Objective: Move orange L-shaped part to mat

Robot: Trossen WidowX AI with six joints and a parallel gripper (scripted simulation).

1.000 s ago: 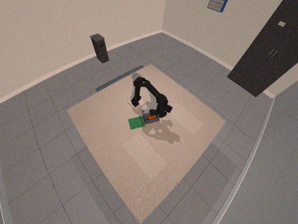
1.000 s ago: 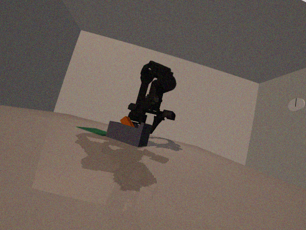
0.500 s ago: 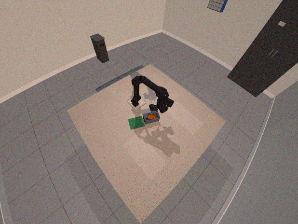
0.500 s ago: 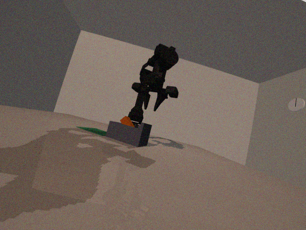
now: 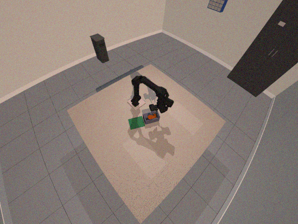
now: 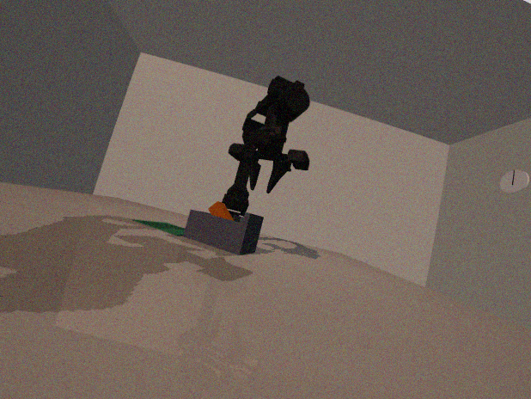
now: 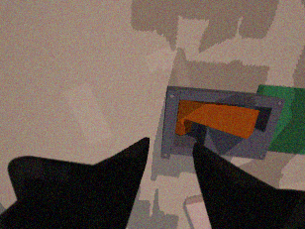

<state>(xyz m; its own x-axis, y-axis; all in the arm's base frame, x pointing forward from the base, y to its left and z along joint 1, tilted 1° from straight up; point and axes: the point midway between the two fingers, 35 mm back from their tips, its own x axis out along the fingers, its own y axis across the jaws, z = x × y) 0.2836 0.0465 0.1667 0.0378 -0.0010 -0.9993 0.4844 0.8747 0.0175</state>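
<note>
Now: the orange l-shaped part 10 cm below my gripper tip, 4 cm to the right of it and 3 cm behind it. From my gripper tip the other things lie so: green mat (19 cm to the right, 16 cm below, 11 cm behind).
</note>
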